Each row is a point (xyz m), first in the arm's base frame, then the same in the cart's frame.
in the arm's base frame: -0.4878 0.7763 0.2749
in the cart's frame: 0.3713 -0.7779 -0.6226
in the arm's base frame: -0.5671 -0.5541 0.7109
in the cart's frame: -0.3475 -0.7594 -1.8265
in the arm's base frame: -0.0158 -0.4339 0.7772
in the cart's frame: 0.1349 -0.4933 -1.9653
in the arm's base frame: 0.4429 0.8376 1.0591
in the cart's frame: 1.3432 -0.7718 -1.3578
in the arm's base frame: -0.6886 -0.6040 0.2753
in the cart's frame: -0.6217 -0.5083 -1.5643
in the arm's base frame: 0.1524 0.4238 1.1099
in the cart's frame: 0.9035 -0.8730 -1.5917
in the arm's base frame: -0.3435 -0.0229 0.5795
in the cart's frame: 0.0887 -0.6762 -1.4363
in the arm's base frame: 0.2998 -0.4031 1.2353
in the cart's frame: 0.5407 -0.6324 -2.3208
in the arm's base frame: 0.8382 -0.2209 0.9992
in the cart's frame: 0.9421 -0.1746 -2.2312
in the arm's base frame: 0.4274 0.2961 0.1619
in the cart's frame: 0.6705 0.0198 -1.2185
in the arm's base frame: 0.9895 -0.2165 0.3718
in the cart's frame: 0.8215 0.3713 -1.9087
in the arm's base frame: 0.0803 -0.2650 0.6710
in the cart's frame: 0.2675 -0.4047 -1.8117
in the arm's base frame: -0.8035 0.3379 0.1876
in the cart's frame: -0.1514 -0.7886 -0.7843
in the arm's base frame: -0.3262 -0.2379 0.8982
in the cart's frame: 0.0840 -0.8329 -1.7878
